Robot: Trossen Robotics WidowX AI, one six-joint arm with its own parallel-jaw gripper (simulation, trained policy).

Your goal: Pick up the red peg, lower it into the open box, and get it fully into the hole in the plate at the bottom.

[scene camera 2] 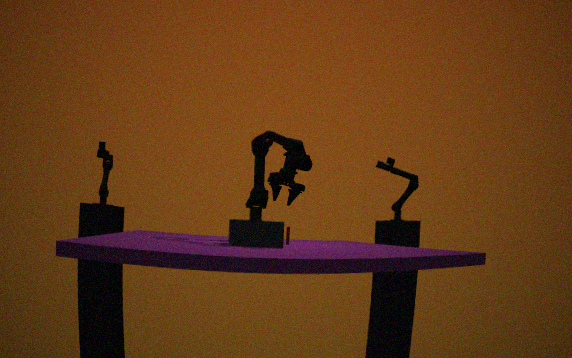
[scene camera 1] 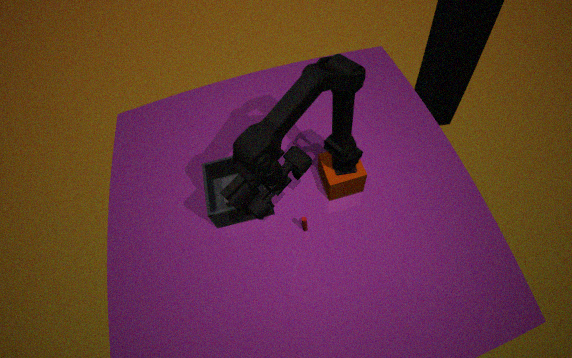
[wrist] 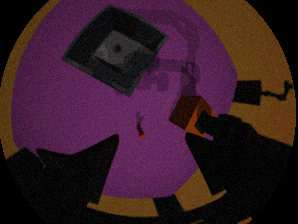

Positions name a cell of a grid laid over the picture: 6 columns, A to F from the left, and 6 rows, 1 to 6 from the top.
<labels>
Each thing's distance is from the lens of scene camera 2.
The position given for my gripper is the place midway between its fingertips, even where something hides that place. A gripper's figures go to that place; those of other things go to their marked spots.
my gripper (scene camera 2: C4): 1.61 m
dark grey box (scene camera 2: C4): 1.36 m
</labels>
